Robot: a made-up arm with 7 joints.
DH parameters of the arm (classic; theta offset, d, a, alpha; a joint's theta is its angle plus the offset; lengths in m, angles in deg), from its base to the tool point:
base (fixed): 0 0.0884 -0.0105 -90
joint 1: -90 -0.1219 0.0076 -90
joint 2: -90 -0.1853 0.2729 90
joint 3: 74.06 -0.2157 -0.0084 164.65
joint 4: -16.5 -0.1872 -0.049 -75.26
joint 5: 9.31 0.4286 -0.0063 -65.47
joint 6: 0 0.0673 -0.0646 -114.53
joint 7: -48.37 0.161 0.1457 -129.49
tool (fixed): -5.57 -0.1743 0 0
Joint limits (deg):
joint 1: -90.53..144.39
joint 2: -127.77..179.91
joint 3: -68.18..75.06
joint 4: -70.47..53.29
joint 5: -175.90..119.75
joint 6: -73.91..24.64
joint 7: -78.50..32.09
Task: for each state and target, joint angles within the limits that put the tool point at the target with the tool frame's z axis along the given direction. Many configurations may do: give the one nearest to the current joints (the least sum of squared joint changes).
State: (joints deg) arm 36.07 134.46 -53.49 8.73 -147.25 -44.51 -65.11
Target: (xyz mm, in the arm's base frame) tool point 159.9 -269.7 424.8 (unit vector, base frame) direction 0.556 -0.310 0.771
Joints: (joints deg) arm 54.77 87.79 -37.41 -12.34 -146.42 -49.68 -78.50
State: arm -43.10 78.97 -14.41 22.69 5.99 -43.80 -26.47
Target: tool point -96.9 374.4 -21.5 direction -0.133 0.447 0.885
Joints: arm -38.50 26.57 15.89 -4.82 22.66 -45.81 -10.04
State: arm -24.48 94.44 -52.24 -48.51 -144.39 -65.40 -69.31
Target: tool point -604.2 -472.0 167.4 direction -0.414 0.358 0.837
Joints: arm -45.60 90.69 -44.51 -47.54 -153.47 -73.91 -22.61
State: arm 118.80 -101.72 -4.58 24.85 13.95 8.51 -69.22
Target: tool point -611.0 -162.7 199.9 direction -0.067 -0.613 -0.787
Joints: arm 63.29 -95.02 23.78 -7.95 19.22 -11.55 -78.50
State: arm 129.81 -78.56 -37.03 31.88 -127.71 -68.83 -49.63
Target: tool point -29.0 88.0 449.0 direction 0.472 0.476 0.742
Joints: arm 142.95 -68.84 -36.78 34.34 -130.77 -40.65 -74.34
